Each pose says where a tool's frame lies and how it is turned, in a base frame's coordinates. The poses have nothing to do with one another.
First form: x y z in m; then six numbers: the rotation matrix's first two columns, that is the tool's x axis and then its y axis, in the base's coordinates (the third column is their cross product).
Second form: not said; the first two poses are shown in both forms.
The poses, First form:
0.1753 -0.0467 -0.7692 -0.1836 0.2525 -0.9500 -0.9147 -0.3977 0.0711
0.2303 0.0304 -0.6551 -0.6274 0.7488 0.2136 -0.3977 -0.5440 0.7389
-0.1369 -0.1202 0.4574 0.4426 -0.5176 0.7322 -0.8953 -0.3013 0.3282
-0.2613 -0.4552 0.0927 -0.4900 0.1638 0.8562 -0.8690 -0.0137 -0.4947
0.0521 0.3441 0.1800 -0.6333 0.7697 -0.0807 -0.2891 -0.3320 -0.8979
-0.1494 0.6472 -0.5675 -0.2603 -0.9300 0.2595 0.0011 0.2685 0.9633
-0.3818 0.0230 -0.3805 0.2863 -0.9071 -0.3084 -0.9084 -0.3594 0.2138
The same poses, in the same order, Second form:
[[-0.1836 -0.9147 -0.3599 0.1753], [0.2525 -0.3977 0.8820 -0.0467], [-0.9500 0.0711 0.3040 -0.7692], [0 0 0 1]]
[[-0.6274 -0.3977 0.6695 0.2303], [0.7488 -0.5440 0.3786 0.0304], [0.2136 0.7389 0.6391 -0.6551], [0 0 0 1]]
[[0.4426 -0.8953 0.0507 -0.1369], [-0.5176 -0.3013 -0.8008 -0.1202], [0.7322 0.3282 -0.5968 0.4574], [0 0 0 1]]
[[-0.4900 -0.8690 -0.0693 -0.2613], [0.1638 -0.0137 -0.9864 -0.4552], [0.8562 -0.4947 0.1491 0.0927], [0 0 0 1]]
[[-0.6333 -0.2891 -0.7179 0.0521], [0.7697 -0.3320 -0.5453 0.3441], [-0.0807 -0.8979 0.4328 0.1800], [0 0 0 1]]
[[-0.2603 0.0011 -0.9655 -0.1494], [-0.9300 0.2685 0.2510 0.6472], [0.2595 0.9633 -0.0689 -0.5675], [0 0 0 1]]
[[0.2863 -0.9084 -0.3048 -0.3818], [-0.9071 -0.3594 0.2189 0.0230], [-0.3084 0.2138 -0.9269 -0.3805], [0 0 0 1]]

